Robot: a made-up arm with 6 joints. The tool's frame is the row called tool.
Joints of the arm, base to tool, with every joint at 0 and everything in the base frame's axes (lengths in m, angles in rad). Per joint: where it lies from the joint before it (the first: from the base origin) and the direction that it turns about. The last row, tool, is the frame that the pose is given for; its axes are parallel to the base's.
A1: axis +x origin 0 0 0.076
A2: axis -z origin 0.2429 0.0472 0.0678
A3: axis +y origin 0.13 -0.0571 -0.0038
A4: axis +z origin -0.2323 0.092 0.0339
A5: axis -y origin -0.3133 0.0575 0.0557
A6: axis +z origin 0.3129 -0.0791 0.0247
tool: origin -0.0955 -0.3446 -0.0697
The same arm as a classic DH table. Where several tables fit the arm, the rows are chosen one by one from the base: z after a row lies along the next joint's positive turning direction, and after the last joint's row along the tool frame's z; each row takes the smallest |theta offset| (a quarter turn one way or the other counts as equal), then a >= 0, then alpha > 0; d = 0 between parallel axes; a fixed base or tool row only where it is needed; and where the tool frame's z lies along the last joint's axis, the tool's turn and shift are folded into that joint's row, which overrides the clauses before.
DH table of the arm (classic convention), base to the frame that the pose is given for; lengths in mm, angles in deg. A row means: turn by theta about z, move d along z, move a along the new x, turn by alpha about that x. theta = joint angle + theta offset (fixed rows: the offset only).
base (fixed): theta0 90  d 76  a 0  alpha 90
A1: theta0 0  d 242.9  a 47.2  alpha 90
A2: theta0 90  d -64  a 130  alpha 90
A3: theta0 0  d 34.9  a -232.3  alpha 90
A4: theta0 0  d 89.6  a -313.3  alpha 90
A5: theta0 0  d 21.6  a 312.9  alpha -90
A6: theta0 74.51  d 0  a -357.6  alpha 0
tool (fixed): theta0 -74.51  d -45  a 0  alpha 0

